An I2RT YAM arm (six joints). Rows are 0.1 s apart.
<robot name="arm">
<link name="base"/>
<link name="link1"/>
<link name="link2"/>
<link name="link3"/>
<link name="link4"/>
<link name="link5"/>
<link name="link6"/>
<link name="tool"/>
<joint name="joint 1" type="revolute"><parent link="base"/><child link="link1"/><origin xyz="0 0 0.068"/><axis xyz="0 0 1"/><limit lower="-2.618" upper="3.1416"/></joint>
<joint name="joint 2" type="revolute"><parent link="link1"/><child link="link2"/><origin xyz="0.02 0.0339 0.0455"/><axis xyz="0 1 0"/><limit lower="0" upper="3.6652"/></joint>
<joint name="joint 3" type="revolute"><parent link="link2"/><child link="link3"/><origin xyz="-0.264 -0.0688 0"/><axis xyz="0 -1 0"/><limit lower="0" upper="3.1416"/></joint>
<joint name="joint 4" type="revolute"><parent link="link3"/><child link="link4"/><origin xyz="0.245 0.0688 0.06"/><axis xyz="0 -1 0"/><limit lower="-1.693" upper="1.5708"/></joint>
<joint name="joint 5" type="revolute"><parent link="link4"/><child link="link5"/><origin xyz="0.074 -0.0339 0.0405"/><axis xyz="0 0 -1"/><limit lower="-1.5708" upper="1.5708"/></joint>
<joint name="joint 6" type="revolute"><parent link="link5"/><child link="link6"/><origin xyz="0.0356 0 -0.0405"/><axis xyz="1 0 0"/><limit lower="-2.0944" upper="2.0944"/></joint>
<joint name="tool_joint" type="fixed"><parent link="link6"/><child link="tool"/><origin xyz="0 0 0" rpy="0 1.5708 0"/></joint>
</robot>
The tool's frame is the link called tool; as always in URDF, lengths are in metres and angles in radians.
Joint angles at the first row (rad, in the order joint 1, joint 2, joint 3, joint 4, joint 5, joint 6):
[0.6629 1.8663 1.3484 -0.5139 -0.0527 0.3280]
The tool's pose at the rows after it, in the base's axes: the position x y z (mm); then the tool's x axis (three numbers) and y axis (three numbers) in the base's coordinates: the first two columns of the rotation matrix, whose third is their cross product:
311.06 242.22 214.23 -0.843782 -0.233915 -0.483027 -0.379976 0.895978 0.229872
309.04 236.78 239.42 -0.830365 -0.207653 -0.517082 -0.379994 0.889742 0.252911
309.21 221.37 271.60 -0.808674 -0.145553 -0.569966 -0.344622 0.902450 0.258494
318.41 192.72 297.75 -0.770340 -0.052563 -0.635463 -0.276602 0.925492 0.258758
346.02 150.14 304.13 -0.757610 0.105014 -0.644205 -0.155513 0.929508 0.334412
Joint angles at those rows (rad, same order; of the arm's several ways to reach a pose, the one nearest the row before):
[0.6554 1.8438 1.3604 -0.5267 -0.0683 0.3359]
[0.6466 1.7921 1.3853 -0.5551 -0.0790 0.3422]
[0.6161 1.7238 1.4152 -0.5879 -0.0554 0.3566]
[0.5419 1.6648 1.4293 -0.5794 -0.0251 0.3601]
[0.4021 1.6683 1.4417 -0.5348 -0.0773 0.4053]

